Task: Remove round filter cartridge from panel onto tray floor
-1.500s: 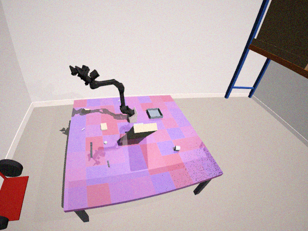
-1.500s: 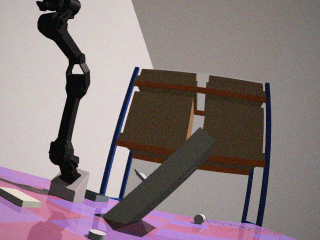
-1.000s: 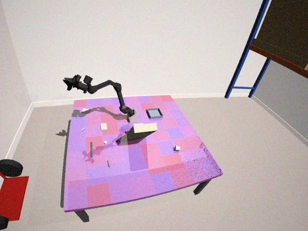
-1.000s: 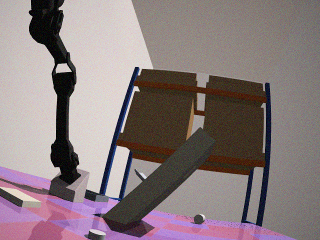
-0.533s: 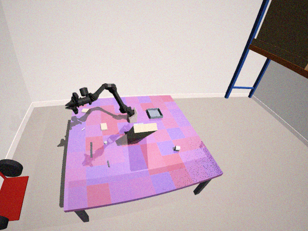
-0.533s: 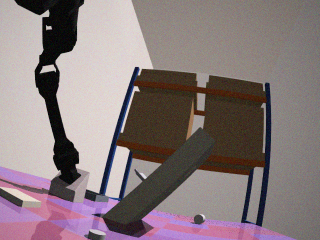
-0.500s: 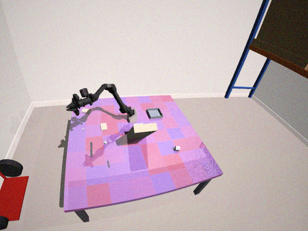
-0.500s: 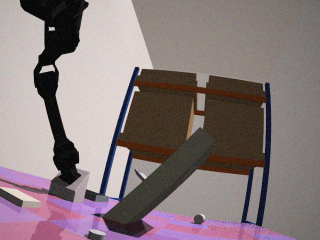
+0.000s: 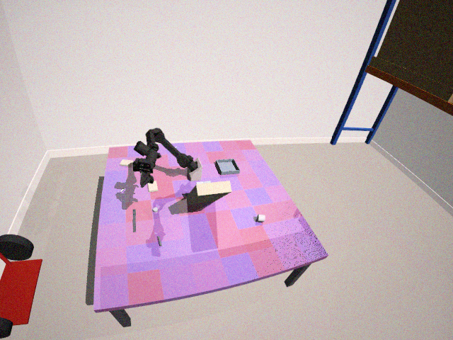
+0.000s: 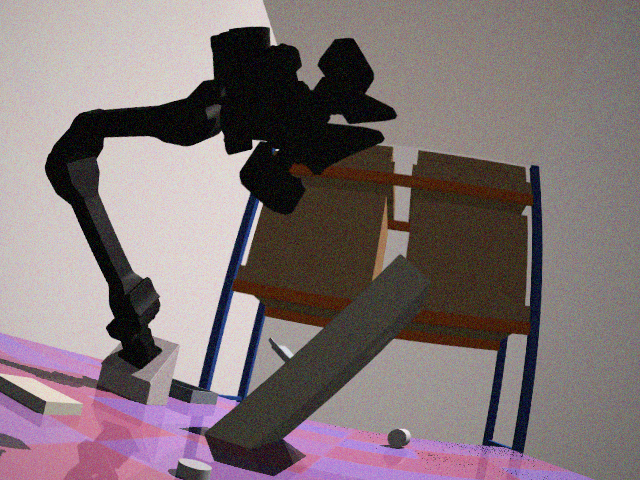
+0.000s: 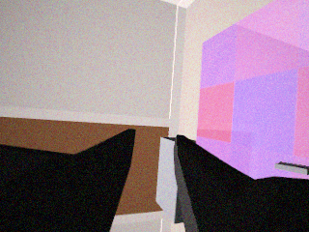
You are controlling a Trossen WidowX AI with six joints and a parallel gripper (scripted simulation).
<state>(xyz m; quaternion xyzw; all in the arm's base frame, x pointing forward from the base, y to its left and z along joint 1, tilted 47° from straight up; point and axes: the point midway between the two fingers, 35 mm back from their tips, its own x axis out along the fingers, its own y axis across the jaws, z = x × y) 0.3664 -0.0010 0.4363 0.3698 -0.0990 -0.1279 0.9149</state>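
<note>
My gripper tip is now 360 mm to the right of the white round filter cartridge, 100 mm above it and 60 mm past it. The rest, counted from my gripper tip: sloped service panel: 350 mm to the left, 170 mm below, 110 mm behind; grey tray: 600 mm to the left, 510 mm behind, 310 mm below.
</note>
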